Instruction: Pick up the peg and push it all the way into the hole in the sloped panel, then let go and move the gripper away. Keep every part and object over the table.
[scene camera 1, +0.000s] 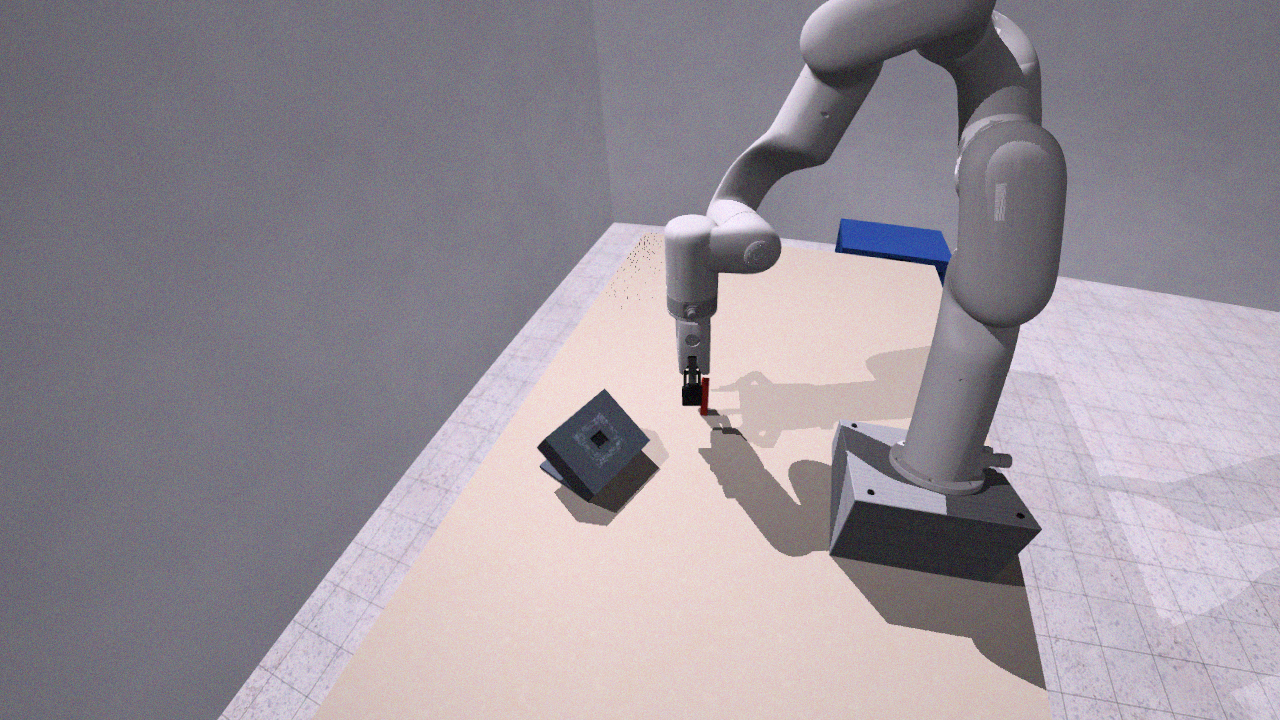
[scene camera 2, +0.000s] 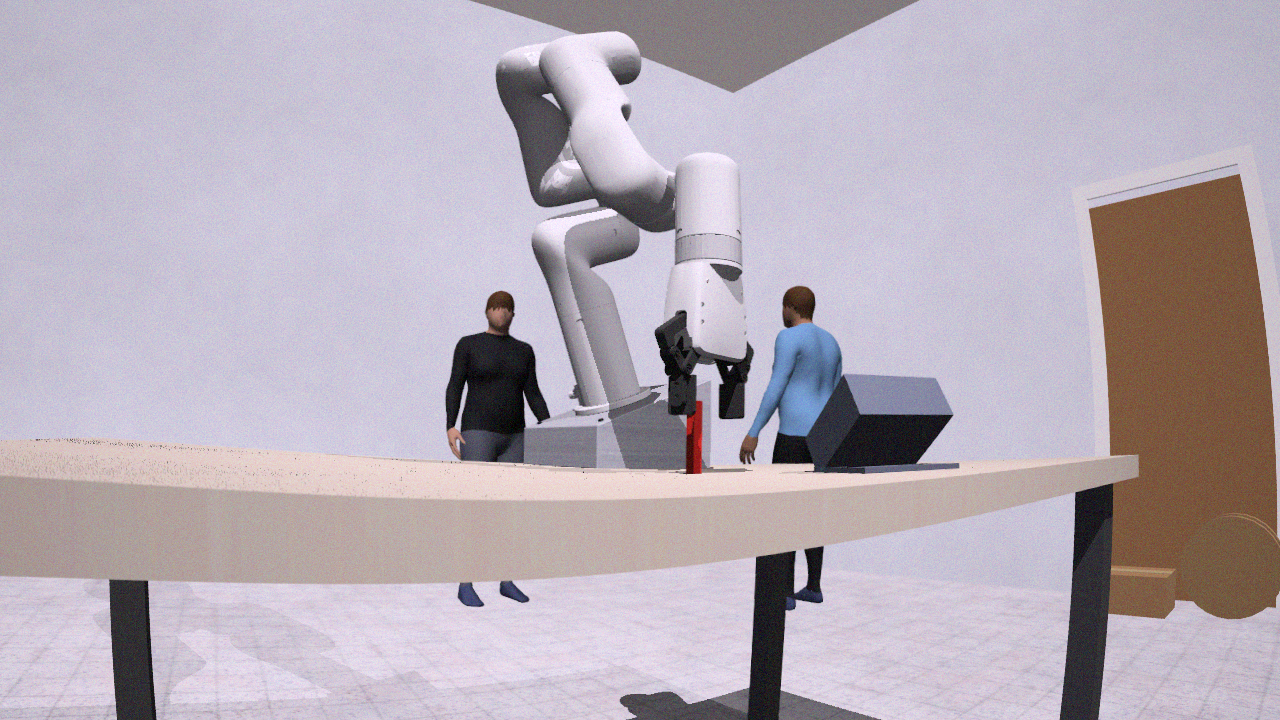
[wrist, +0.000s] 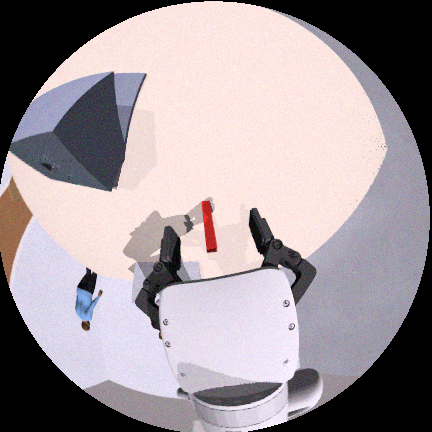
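Seen in the pictures: gripper, between the fingertips: (scene camera 1: 691, 385) (scene camera 2: 707, 417) (wrist: 211, 224); arm's base, origin of its link: (scene camera 1: 934, 468) (scene camera 2: 613, 403).
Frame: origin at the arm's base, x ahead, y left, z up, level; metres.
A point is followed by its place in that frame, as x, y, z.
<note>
The red square peg (scene camera 1: 704, 396) @(0.323, -0.171, -0.054) (scene camera 2: 693, 438) @(0.328, -0.183, -0.063) (wrist: 209, 227) @(0.329, -0.178, -0.049) stands upright on the table. The dark grey-blue sloped panel (scene camera 1: 572, 447) @(0.508, -0.011, -0.019) (scene camera 2: 895, 396) @(0.524, -0.078, -0.022) (wrist: 92, 125) stands apart from it; its square hole (scene camera 1: 599, 437) @(0.479, -0.051, -0.039) faces up at a slant in the first scene view and shows dimly in the wrist view (wrist: 47, 164). My gripper (scene camera 1: 691, 402) @(0.346, -0.181, -0.040) (scene camera 2: 707, 411) @(0.346, -0.181, -0.040) (wrist: 211, 224) @(0.346, -0.181, -0.040) is open and points down, with its fingertips around the height of the peg's top. In the wrist view the peg shows between the two fingers. In the second scene view its top is close to the left finger; contact cannot be told.
The table (scene camera 1: 716, 626) @(0.285, 0.192, -0.101) (scene camera 2: 358, 528) @(0.579, -0.662, -0.114) (wrist: 260, 100) @(0.468, -0.254, -0.101) carries the robot's grey base block (scene camera 1: 930, 537) @(0.027, 0.097, -0.014) (scene camera 2: 572, 445) @(0.039, -0.115, -0.069). A blue box (scene camera 1: 895, 240) is at the table's far end. Two people, in black (scene camera 2: 496, 385) and light blue (scene camera 2: 805, 376), stand behind the table.
</note>
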